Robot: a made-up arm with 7 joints. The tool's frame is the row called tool. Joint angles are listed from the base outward.
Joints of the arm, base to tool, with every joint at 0 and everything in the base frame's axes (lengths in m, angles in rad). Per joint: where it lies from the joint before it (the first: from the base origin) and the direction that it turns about. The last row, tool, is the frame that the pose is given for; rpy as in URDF.
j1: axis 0 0 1 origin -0.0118 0.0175 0.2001
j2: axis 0 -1 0 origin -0.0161 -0.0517 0.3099
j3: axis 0 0 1 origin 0.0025 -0.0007 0.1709
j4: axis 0 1 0 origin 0.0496 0.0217 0.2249
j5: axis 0 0 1 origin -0.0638 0.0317 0.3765
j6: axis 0 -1 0 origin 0.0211 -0.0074 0.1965
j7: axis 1 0 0 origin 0.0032 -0.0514 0.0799
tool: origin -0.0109 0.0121 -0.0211 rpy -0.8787 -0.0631 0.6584
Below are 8 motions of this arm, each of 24 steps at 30 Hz.
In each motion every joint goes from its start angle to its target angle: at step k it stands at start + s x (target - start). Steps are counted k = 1, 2, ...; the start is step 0. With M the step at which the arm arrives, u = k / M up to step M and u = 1 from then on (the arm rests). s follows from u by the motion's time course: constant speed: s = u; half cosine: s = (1 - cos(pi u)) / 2; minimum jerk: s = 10 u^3 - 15 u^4 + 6 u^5.
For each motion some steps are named. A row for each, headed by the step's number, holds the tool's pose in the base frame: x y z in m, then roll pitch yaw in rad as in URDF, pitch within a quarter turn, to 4 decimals.
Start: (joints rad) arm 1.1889 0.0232 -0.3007 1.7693 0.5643 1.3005 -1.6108
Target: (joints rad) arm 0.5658 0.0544 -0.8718 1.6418 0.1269 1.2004 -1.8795
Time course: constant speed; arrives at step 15
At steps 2, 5, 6, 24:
2: 0.5265 0.3672 0.8812 -1.5851 0.8930 1.4523
5: 0.6015 0.2321 0.9071 -1.7726 0.9579 1.1055
6: 0.6190 0.1833 0.9156 -1.8410 0.9770 0.9827
24: 0.5910 -0.2764 0.9885 -2.5737 1.0614 -0.2663

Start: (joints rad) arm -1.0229 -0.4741 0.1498 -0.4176 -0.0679 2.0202 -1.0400
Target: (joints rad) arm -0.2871 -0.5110 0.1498 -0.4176 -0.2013 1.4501 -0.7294
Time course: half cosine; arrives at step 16
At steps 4, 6, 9, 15, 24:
4: -0.0032 -0.1660 1.3850 -2.8861 -1.1646 0.1092
6: 0.0211 -0.1643 1.3893 -2.7236 -1.0958 0.1144
9: 0.0646 -0.1539 1.3972 -2.4916 -0.9702 0.1881
15: 0.1210 -0.1240 1.4078 -2.2314 -0.8028 0.3571
24: 0.1223 -0.1231 1.4081 -2.2254 -0.7988 0.3619

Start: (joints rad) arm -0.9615 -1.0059 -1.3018 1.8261 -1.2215 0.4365 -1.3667
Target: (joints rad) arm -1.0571 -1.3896 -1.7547 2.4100 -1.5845 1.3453 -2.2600
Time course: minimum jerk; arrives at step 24
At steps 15, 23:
15: -0.5186 -0.4402 0.4871 0.6481 -0.9740 2.8235
23: -0.5238 -0.3227 0.5035 0.1192 -0.8155 3.0468

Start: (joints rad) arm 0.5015 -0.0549 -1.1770 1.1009 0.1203 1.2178 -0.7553
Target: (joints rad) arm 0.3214 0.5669 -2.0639 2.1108 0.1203 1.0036 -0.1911
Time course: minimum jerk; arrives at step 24
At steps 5, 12, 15, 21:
5: 0.4073 -0.4149 1.2165 -1.4040 0.2805 -0.1127
12: 0.1106 -0.6867 0.9493 -0.6177 0.3350 -0.3080
15: -0.0375 -0.7191 0.7501 -0.1518 0.3470 -0.3618
21: -0.1501 -0.6555 0.5097 0.4194 0.3418 -0.3916

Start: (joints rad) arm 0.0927 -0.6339 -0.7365 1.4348 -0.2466 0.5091 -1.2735
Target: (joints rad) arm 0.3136 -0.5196 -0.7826 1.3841 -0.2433 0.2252 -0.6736
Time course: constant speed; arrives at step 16
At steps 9, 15, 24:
9: 0.7724 -0.3328 0.7499 1.7768 1.1148 3.0604
15: 0.7864 -0.2752 0.7871 1.7678 1.2163 2.8813
24: 0.7882 -0.2656 0.7932 1.7612 1.2324 2.8465

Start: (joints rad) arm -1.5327 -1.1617 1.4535 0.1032 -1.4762 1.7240 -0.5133
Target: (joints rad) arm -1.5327 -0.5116 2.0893 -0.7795 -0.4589 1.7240 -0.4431
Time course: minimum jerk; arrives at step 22
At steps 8, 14, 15, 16, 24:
8: -0.1865 -0.7260 1.0635 -1.3475 -0.6128 -0.9340
14: -0.3820 -0.5587 1.0762 0.1594 -1.1961 -2.0209
15: -0.3975 -0.5413 1.0659 0.5163 -1.1734 -2.3117
16: -0.4082 -0.5278 1.0557 0.7767 -1.1275 -2.5135
24: -0.4231 -0.5029 1.0306 1.1814 -0.9775 -2.7838

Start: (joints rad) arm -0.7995 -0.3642 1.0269 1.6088 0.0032 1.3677 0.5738
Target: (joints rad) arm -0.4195 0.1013 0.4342 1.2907 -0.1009 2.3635 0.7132
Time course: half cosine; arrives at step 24
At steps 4, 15, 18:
4: 0.6537 0.0370 0.8719 0.0334 -0.2284 0.6448
15: 0.5227 0.0311 1.0854 -0.8667 -0.9152 0.9613
18: 0.4689 0.0313 1.1372 -1.3297 -1.0075 1.3329

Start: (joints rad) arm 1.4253 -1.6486 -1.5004 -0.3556 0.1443 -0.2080 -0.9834
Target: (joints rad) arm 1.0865 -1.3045 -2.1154 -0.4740 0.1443 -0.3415 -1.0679
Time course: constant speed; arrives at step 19
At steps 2, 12, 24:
2: 0.0125 0.9876 0.4800 2.5921 0.4854 -0.6493
12: 0.1566 0.9621 0.5798 2.8640 0.2347 -0.7565
24: 0.2684 0.9227 0.6392 3.0418 0.0652 -0.9179

